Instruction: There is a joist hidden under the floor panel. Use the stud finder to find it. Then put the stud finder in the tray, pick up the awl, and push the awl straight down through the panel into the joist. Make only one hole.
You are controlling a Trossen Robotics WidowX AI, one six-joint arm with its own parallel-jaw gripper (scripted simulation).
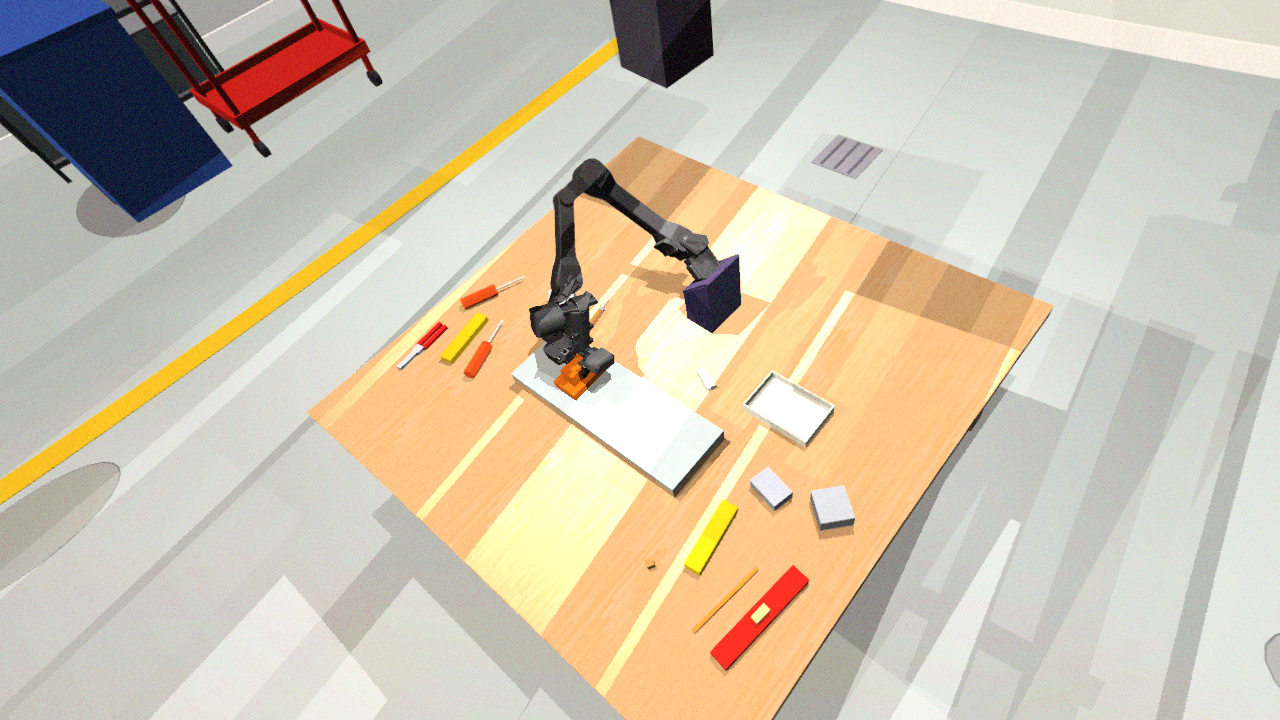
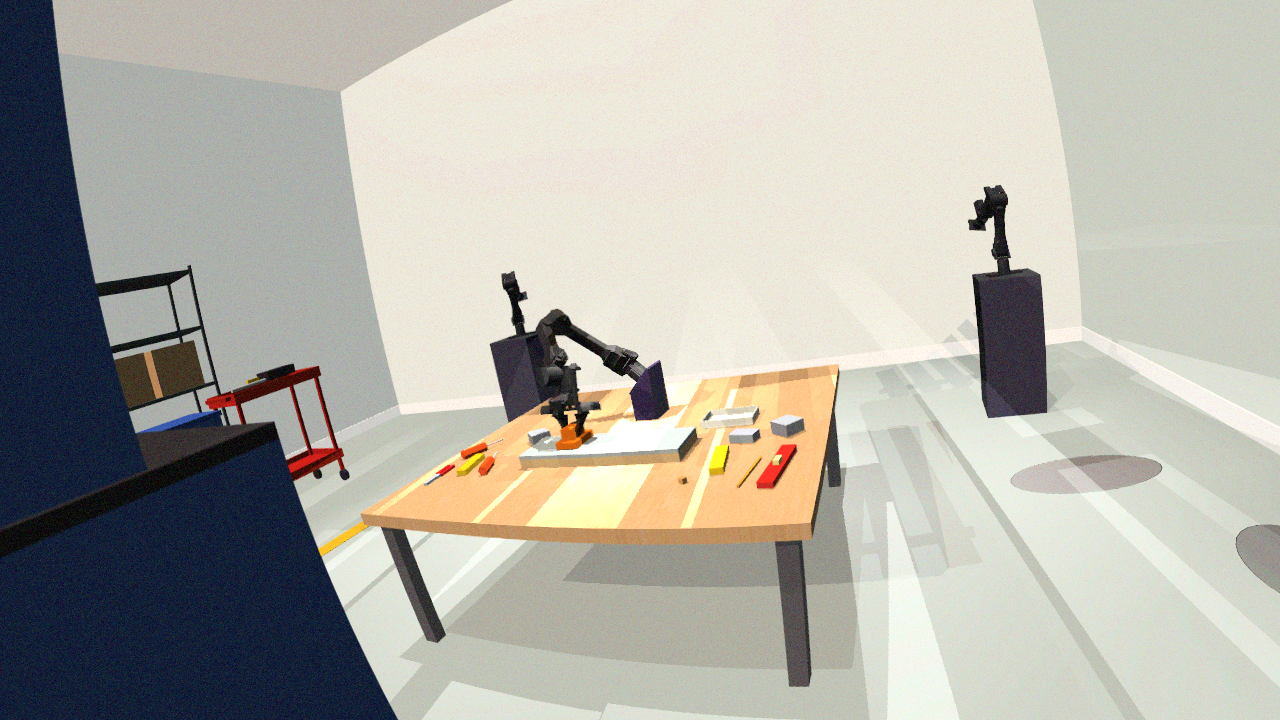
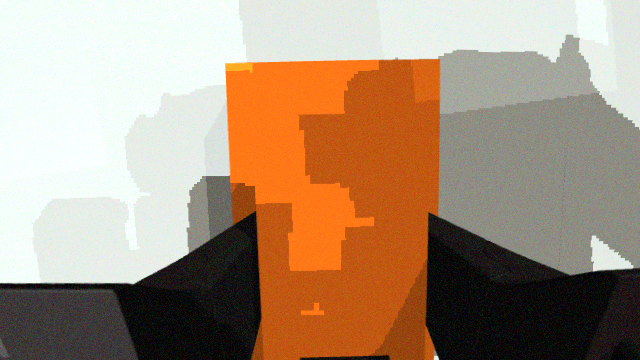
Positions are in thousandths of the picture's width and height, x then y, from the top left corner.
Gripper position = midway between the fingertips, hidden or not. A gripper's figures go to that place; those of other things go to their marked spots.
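I see my gripper (image 1: 452, 519), and my gripper is 166 cm from the lens. There is an orange stud finder (image 1: 446, 531) as well, and the orange stud finder is 164 cm from the lens.
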